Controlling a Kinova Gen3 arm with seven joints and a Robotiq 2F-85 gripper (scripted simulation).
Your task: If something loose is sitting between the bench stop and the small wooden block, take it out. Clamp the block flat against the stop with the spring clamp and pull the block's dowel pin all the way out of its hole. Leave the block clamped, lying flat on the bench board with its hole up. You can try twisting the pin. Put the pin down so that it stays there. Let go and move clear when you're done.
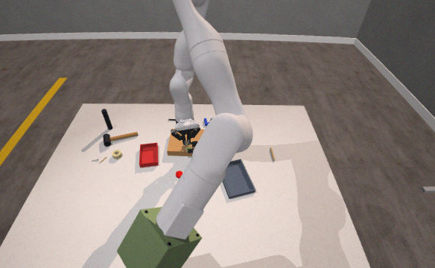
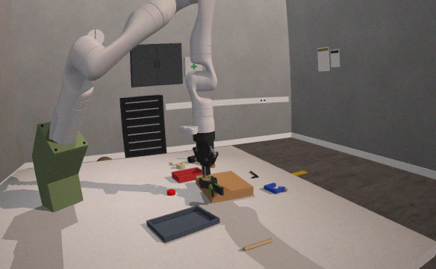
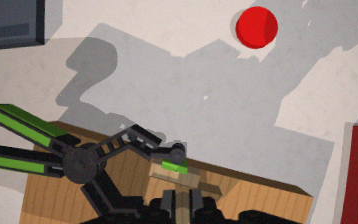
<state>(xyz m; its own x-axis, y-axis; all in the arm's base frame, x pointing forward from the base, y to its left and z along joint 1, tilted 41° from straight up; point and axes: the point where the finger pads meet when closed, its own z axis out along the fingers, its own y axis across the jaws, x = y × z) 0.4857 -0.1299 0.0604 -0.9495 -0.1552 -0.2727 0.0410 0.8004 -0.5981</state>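
Now: the dowel pin 20 mm below my hand. Also, from my hand: wooden bench board: 50 mm ahead, 30 mm to the right, 60 mm below; then red disc: 110 mm behind, 70 mm to the left, 70 mm below; then red tray: 30 mm ahead, 170 mm to the left, 70 mm below.
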